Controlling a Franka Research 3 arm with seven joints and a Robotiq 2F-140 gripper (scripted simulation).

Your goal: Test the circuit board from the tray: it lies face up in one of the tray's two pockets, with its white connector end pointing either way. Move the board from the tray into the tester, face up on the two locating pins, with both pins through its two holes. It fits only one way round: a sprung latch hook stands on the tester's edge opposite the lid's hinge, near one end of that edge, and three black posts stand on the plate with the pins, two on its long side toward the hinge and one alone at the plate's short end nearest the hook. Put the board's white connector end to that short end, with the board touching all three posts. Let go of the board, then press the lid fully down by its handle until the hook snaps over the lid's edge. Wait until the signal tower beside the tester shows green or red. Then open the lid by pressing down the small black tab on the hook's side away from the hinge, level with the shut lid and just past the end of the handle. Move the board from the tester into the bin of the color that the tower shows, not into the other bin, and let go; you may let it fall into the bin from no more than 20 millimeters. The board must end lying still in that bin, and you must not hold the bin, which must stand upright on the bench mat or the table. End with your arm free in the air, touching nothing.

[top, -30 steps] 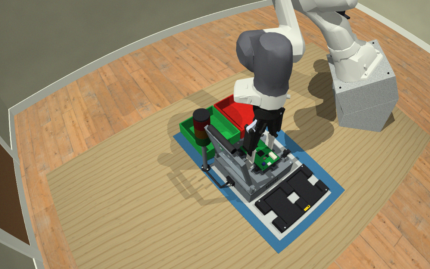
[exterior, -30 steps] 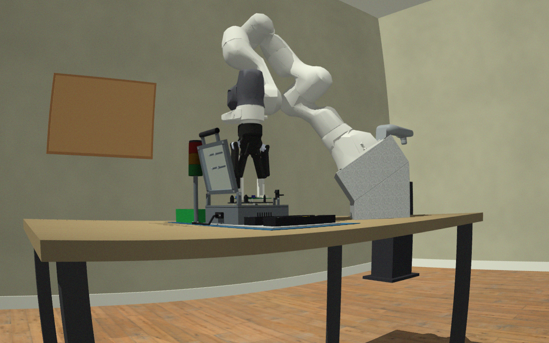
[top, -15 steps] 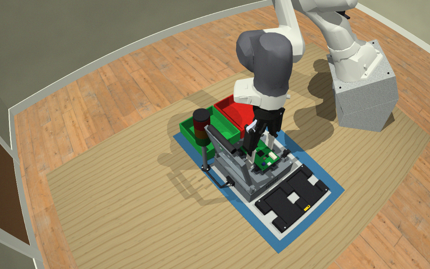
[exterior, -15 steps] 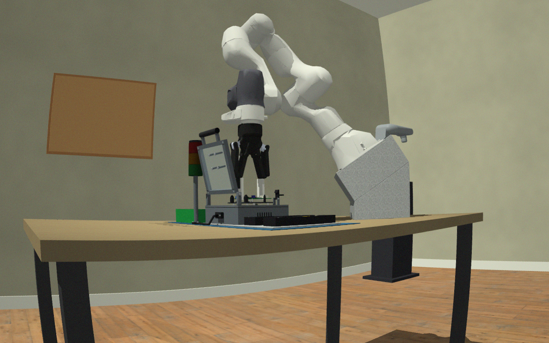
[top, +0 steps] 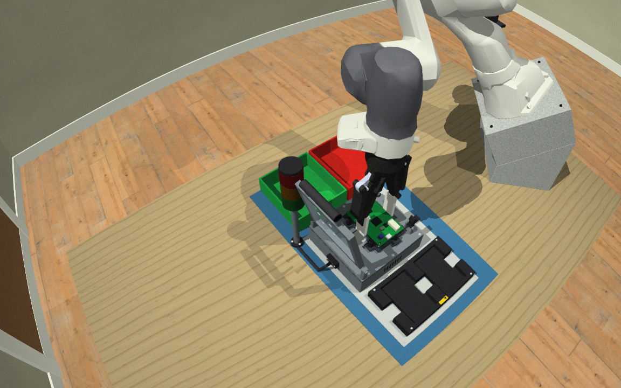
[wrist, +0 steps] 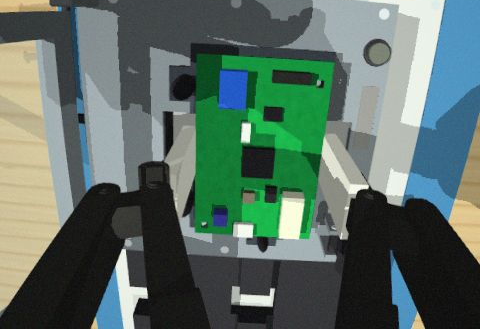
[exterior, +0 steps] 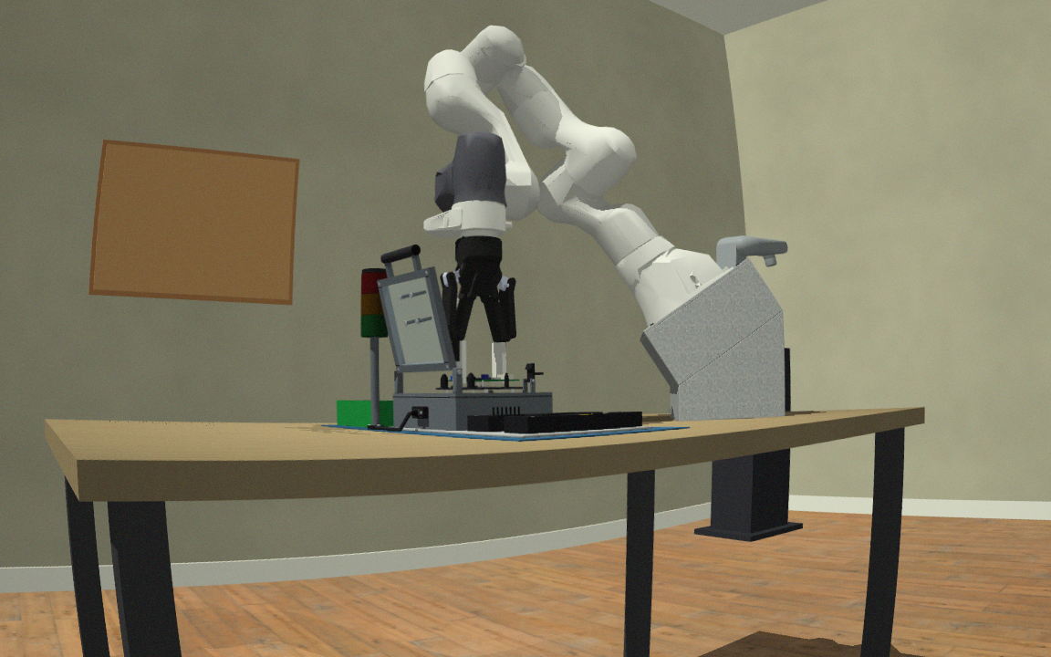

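The green circuit board is 20 mm below my hand. The rest, counted from my hand: clear lid: 120 mm ahead, 20 mm to the left, 80 mm above; latch hook: 70 mm behind, 50 mm to the left, 10 mm below; tester plate: 10 mm ahead, 10 mm to the left, 30 mm below.
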